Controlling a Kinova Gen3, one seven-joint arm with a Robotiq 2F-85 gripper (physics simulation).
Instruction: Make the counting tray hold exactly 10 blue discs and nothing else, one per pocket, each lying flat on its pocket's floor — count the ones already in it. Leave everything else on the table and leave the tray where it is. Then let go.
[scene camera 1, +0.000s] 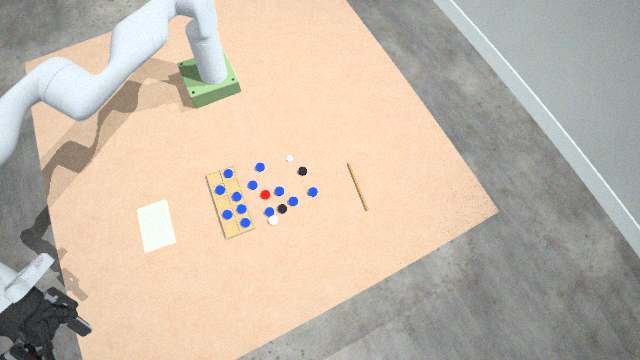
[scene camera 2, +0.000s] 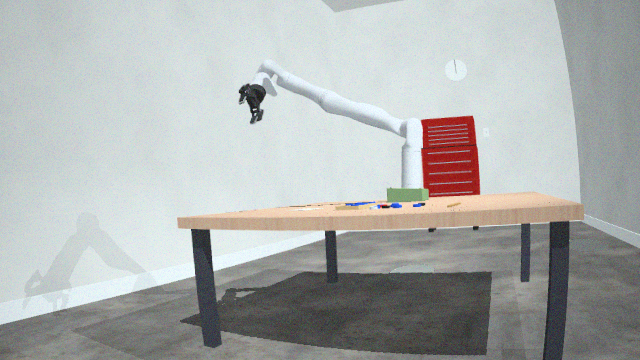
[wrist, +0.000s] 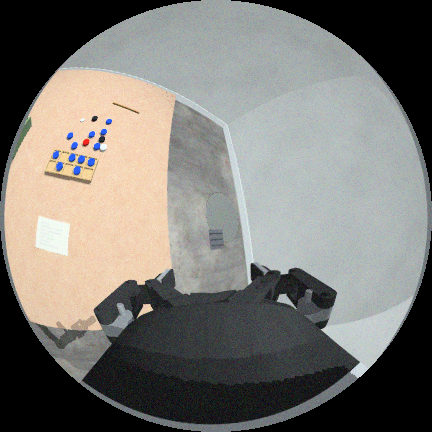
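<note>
The wooden counting tray (scene camera 1: 232, 232) (scene camera 2: 345, 207) (wrist: 86, 175) has two columns of pockets. In scene camera 1, its right column holds blue discs (scene camera 1: 236, 196) in all pockets but the second from the top. Its left column holds blue discs in the second (scene camera 1: 220, 190) and fourth (scene camera 1: 227, 214); the other three are bare. Several loose blue discs (scene camera 1: 260, 167) (scene camera 1: 252, 185) (scene camera 1: 279, 191) (scene camera 1: 293, 201) (scene camera 1: 313, 192) (scene camera 1: 269, 212) lie right of the tray. My gripper (scene camera 1: 54, 340) (scene camera 2: 249, 110) (wrist: 212, 274) is open and empty, high and far from the tray, beyond the table's left edge in scene camera 1.
Among the loose discs lie a red disc (scene camera 1: 265, 194), two black discs (scene camera 1: 302, 171) (scene camera 1: 282, 208) and two white pieces (scene camera 1: 273, 220) (scene camera 1: 289, 158). One white piece is close against a blue disc. A wooden stick (scene camera 1: 357, 186) lies right; a paper sheet (scene camera 1: 156, 226) lies left.
</note>
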